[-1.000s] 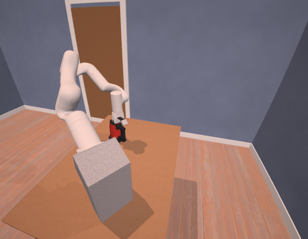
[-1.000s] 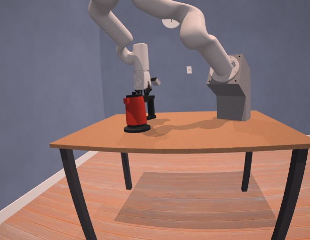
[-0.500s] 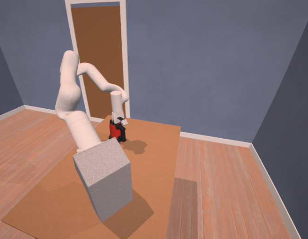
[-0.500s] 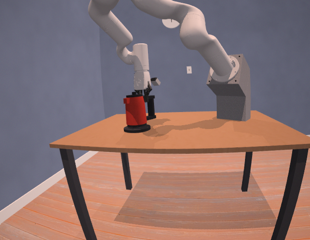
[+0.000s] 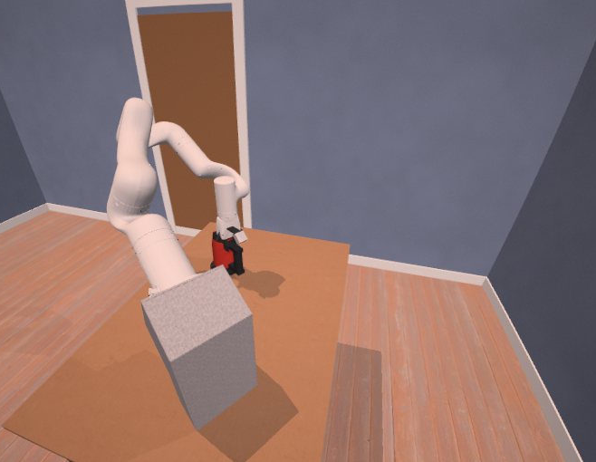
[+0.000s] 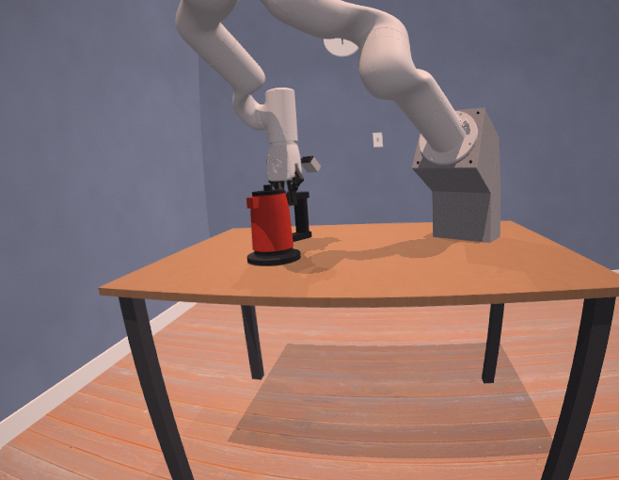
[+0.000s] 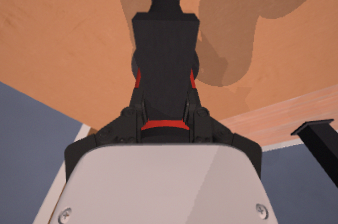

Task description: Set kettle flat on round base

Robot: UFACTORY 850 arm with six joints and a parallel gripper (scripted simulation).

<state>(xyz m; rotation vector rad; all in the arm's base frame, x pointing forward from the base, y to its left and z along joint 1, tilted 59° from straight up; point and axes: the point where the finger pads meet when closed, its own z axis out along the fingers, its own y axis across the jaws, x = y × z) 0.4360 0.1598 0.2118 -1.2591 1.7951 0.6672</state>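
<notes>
Now: the red kettle 1 cm ahead of my hand, 3 cm to the left of it and 5 cm below it. From my hand the other things lie so: round black base: 1 cm ahead, 6 cm to the left, 15 cm below.
</notes>
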